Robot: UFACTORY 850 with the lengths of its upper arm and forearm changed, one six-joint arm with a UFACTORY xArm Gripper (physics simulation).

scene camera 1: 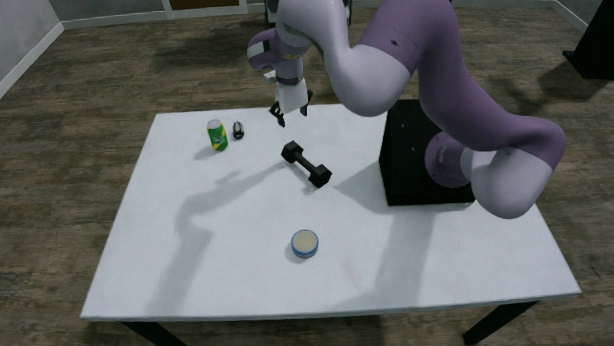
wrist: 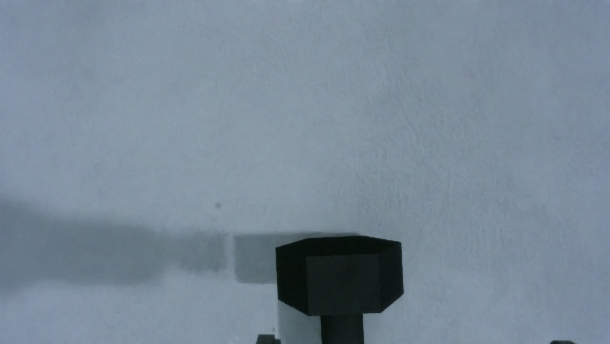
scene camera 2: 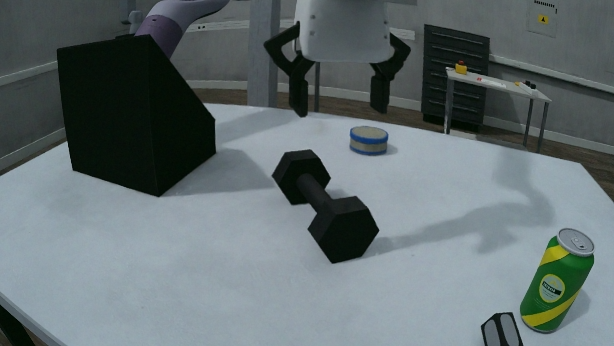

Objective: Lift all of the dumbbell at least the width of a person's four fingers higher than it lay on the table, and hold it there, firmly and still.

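A black dumbbell with hexagonal heads [scene camera 1: 306,164] [scene camera 2: 315,194] lies on the white table [scene camera 1: 225,280] [scene camera 2: 200,280]. In the wrist view one head of the dumbbell [wrist: 342,282] and part of its handle show at the bottom. My gripper [scene camera 1: 293,119] [scene camera 2: 340,112] is open and empty, its fingers pointing down. It hangs well above the table, higher than the dumbbell and apart from it. In the wrist view the two fingertips show at the bottom edge, one on either side of the dumbbell's handle.
A green and yellow can [scene camera 1: 217,135] [scene camera 2: 557,280] stands beside a small black and grey object [scene camera 1: 238,130] [scene camera 2: 501,330]. A round blue-rimmed tin [scene camera 1: 305,243] [scene camera 2: 369,140] lies farther along the table. The black base block [scene camera 1: 402,185] [scene camera 2: 115,115] stands beside the dumbbell.
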